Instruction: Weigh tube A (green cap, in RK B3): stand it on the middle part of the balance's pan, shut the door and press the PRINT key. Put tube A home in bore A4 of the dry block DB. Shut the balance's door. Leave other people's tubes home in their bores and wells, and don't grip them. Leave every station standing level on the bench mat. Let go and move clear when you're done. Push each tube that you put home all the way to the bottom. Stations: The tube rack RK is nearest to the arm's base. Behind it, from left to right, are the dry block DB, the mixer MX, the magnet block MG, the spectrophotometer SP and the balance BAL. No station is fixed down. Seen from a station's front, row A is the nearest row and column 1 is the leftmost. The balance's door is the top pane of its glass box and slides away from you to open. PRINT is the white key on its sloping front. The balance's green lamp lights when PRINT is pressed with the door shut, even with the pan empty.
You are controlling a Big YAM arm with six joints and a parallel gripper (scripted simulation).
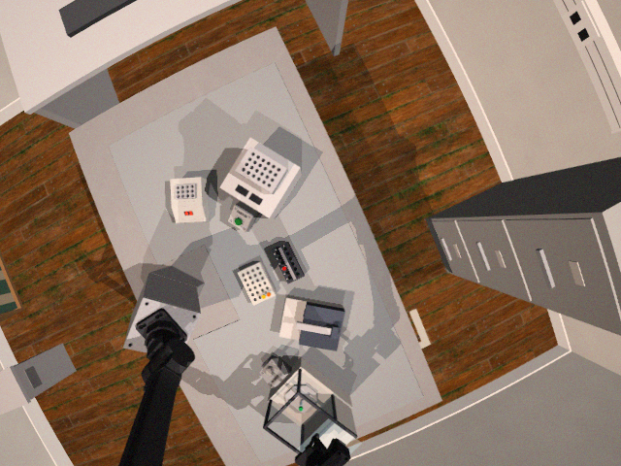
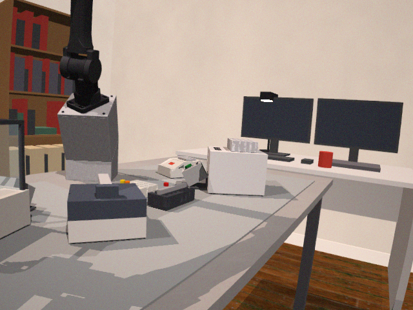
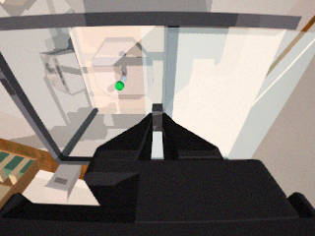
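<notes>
My gripper is now 1 cm short of the tinted glass pane, 3 cm to the left of it and 1 cm above it. Round my hand: spectrophotometer 16 cm ahead, 26 cm to the left, 16 cm below; then white print key 6 cm behind, 20 cm to the left, 15 cm below; then pale pan 2 cm behind, 6 cm to the left, 14 cm below.
</notes>
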